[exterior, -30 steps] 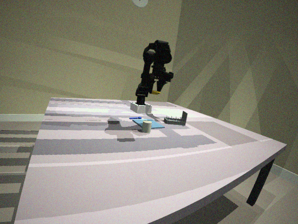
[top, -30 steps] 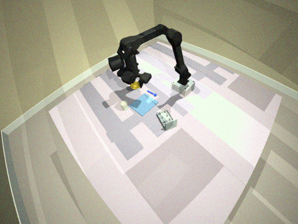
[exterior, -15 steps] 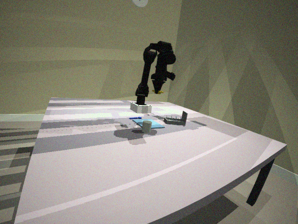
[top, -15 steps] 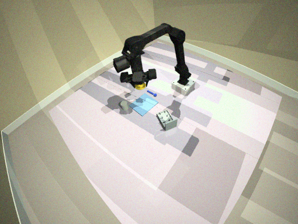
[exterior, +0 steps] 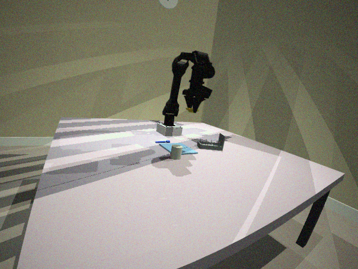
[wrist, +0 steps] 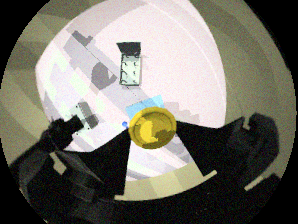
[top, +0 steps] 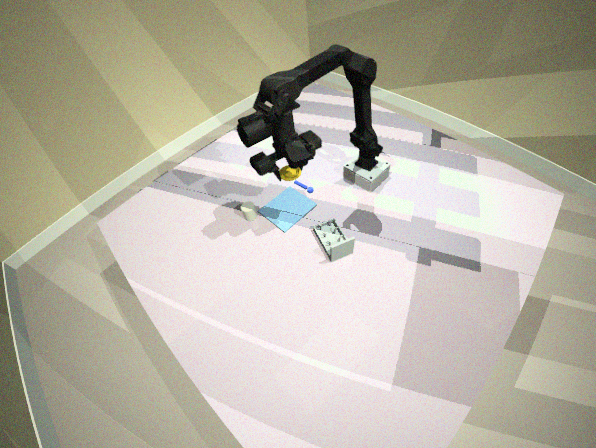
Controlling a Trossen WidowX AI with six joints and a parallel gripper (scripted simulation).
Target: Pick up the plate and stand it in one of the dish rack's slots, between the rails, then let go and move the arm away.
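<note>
Right now my gripper tip is 10 mm short of the grey dish rack, 150 mm to the right of it and 160 mm above it. From my gripper tip the other things lie so: blue spoon: 120 mm behind, 60 mm to the right, 180 mm below; blue mat: 10 mm behind, 50 mm to the right, 180 mm below; yellow plate: 10 mm above.
</note>
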